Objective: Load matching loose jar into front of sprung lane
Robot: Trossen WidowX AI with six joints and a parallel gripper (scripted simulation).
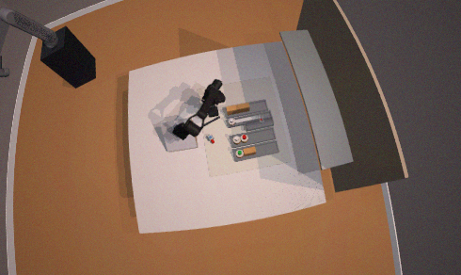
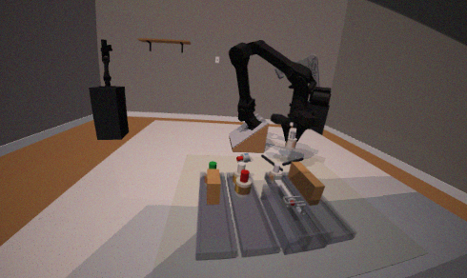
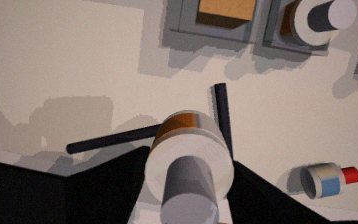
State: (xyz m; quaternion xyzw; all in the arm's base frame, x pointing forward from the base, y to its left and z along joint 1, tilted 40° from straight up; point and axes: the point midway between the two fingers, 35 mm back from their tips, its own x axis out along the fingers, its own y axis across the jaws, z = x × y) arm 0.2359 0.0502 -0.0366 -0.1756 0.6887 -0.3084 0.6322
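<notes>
My gripper tip is now 23 cm short of the sprung lane, 15 cm to the left of it and 10 cm above it. Round my gripper tip: pale pusher plate (19 cm ahead, 15 cm to the right, 7 cm below).
</notes>
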